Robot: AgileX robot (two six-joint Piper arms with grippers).
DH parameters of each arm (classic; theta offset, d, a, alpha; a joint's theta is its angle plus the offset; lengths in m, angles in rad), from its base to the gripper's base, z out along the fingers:
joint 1: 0 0.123 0 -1.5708
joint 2: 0.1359 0 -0.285 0
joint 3: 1.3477 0 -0.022 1.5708
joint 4: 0 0.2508 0 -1.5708
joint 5: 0 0 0.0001 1.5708
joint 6: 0 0.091 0 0
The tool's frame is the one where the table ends.
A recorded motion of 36 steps. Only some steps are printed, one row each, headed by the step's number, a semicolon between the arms.
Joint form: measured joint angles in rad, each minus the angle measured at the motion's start. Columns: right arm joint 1, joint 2, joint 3, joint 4, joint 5, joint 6; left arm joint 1, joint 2, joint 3, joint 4, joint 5, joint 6.
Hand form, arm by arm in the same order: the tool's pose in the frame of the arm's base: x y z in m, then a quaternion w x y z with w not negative. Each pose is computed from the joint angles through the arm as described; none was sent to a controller.
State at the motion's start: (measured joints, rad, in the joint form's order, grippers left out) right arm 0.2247 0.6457 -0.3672 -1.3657 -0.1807 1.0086; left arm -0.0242 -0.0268 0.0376 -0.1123 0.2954 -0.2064
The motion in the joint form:
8: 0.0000 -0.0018 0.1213 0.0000 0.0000 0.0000; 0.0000 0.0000 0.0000 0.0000 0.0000 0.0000
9: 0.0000 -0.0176 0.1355 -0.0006 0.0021 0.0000; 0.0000 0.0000 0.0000 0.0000 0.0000 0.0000
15: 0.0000 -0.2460 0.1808 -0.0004 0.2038 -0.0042; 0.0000 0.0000 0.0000 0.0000 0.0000 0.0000
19: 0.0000 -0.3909 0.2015 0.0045 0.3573 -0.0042; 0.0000 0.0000 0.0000 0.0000 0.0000 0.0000
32: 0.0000 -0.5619 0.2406 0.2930 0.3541 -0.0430; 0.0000 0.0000 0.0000 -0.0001 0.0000 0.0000
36: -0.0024 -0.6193 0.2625 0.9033 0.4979 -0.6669; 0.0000 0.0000 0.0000 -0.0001 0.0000 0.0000
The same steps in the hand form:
8: 0.1223 0.0443 0.2434 0.60499 -0.27756 0.74563 0.03142; 0.0538 -0.0043 0.1754 0.61513 -0.10239 0.77281 -0.11789
9: 0.1194 0.0434 0.2407 0.60542 -0.27719 0.74546 0.03035; 0.0538 -0.0043 0.1754 0.61513 -0.10239 0.77281 -0.11789
15: 0.0947 0.0194 0.2468 0.65721 -0.21011 0.72184 -0.05360; 0.0538 -0.0043 0.1754 0.61513 -0.10239 0.77281 -0.11789
19: 0.0785 0.0018 0.2495 0.68516 -0.14745 0.70532 -0.10651; 0.0538 -0.0043 0.1754 0.61513 -0.10239 0.77281 -0.11789
32: 0.0592 -0.0007 0.2436 0.72313 -0.05728 0.68829 -0.00770; 0.0538 -0.0043 0.1754 0.61513 -0.10242 0.77280 -0.11793
36: 0.0535 -0.0009 0.2212 0.66367 -0.07434 0.74423 -0.01185; 0.0538 -0.0043 0.1754 0.61513 -0.10242 0.77280 -0.11793

